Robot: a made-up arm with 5 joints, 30 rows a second.
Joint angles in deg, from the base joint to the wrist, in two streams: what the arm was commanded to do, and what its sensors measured. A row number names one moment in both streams.
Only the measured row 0 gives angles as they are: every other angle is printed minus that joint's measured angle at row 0.
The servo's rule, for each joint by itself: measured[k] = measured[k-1] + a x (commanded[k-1-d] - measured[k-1]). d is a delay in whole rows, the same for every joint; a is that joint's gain. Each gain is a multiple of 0.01, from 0.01 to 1. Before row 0 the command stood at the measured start. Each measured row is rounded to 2 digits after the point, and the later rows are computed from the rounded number. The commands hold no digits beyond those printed.
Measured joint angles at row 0:
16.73 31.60 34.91 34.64 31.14
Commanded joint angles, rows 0 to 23:
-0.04 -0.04 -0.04 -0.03 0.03
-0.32 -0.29 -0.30 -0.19 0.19
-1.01 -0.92 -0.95 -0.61 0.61
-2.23 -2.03 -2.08 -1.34 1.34
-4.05 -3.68 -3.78 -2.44 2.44
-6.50 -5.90 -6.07 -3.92 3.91
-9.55 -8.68 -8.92 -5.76 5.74
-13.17 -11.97 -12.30 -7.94 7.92
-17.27 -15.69 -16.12 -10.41 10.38
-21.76 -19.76 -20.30 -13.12 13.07
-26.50 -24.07 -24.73 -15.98 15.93
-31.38 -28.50 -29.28 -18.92 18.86
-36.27 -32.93 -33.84 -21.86 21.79
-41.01 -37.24 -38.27 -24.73 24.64
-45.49 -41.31 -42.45 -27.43 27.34
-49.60 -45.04 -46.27 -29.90 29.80
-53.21 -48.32 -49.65 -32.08 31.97
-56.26 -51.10 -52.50 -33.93 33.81
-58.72 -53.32 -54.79 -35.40 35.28
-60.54 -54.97 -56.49 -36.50 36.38
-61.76 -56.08 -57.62 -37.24 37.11
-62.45 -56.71 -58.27 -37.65 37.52
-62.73 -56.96 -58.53 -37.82 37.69
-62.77 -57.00 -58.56 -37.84 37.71
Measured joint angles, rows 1 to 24:
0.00 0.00 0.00 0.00 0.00
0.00 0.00 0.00 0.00 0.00
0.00 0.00 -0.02 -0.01 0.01
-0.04 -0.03 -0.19 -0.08 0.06
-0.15 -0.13 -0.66 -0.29 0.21
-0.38 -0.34 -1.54 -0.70 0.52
-0.78 -0.71 -2.93 -1.38 1.04
-1.41 -1.28 -4.88 -2.37 1.81
-2.31 -2.09 -7.38 -3.69 2.87
-3.50 -3.18 -10.43 -5.35 4.23
-5.01 -4.56 -13.96 -7.32 5.89
-6.85 -6.23 -17.89 -9.58 7.83
-9.01 -8.19 -22.13 -12.08 10.02
-11.47 -10.42 -26.56 -14.75 12.41
-14.20 -12.90 -31.07 -17.52 14.94
-17.15 -15.58 -35.53 -20.33 17.56
-20.27 -18.41 -39.82 -23.10 20.20
-23.50 -21.34 -43.82 -25.75 22.79
-26.77 -24.31 -47.43 -28.22 25.27
-30.01 -27.26 -50.57 -30.45 27.58
-33.17 -30.13 -53.19 -32.38 29.66
-36.18 -32.86 -55.24 -33.99 31.47
-38.99 -35.41 -56.72 -35.26 32.99
-41.57 -37.75 -57.68 -36.19 34.21
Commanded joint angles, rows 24 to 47:
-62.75 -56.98 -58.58 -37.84 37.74
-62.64 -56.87 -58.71 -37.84 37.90
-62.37 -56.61 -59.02 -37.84 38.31
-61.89 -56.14 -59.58 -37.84 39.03
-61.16 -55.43 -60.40 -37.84 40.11
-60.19 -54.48 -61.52 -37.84 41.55
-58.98 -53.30 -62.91 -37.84 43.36
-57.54 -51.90 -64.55 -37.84 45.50
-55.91 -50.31 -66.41 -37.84 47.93
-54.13 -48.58 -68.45 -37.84 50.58
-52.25 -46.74 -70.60 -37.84 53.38
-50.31 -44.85 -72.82 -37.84 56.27
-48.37 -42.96 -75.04 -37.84 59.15
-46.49 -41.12 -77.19 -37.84 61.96
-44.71 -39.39 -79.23 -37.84 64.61
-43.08 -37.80 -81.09 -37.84 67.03
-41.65 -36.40 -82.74 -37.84 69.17
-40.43 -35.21 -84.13 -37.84 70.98
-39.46 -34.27 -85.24 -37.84 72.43
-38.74 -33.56 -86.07 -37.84 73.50
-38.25 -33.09 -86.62 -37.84 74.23
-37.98 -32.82 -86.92 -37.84 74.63
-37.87 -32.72 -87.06 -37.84 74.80
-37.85 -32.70 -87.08 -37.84 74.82
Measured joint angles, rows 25 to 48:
-43.90 -39.86 -58.21 -36.83 35.15
-45.98 -41.75 -58.43 -37.22 35.84
-47.82 -43.43 -58.52 -37.46 36.35
-49.45 -44.91 -58.64 -37.61 36.77
-50.87 -46.20 -58.88 -37.70 37.19
-52.08 -47.29 -59.31 -37.75 37.69
-53.08 -48.19 -59.99 -37.79 38.34
-53.86 -48.88 -60.94 -37.81 39.21
-54.42 -49.37 -62.16 -37.82 40.33
-54.76 -49.65 -63.64 -37.83 41.73
-54.89 -49.72 -65.36 -37.83 43.40
-54.81 -49.59 -67.28 -37.83 45.34
-54.53 -49.28 -69.34 -37.83 47.51
-54.07 -48.79 -71.50 -37.83 49.88
-53.44 -48.15 -73.69 -37.83 52.38
-52.68 -47.38 -75.86 -37.83 54.97
-51.80 -46.50 -77.95 -37.83 57.57
-50.84 -45.54 -79.90 -37.83 60.12
-49.83 -44.53 -81.66 -37.83 62.56
-48.80 -43.50 -83.19 -37.83 64.83
-47.77 -42.48 -84.46 -37.83 66.88
-46.78 -41.50 -85.46 -37.83 68.67
-45.84 -40.57 -86.18 -37.83 70.17
-44.98 -39.72 -86.64 -37.83 71.37

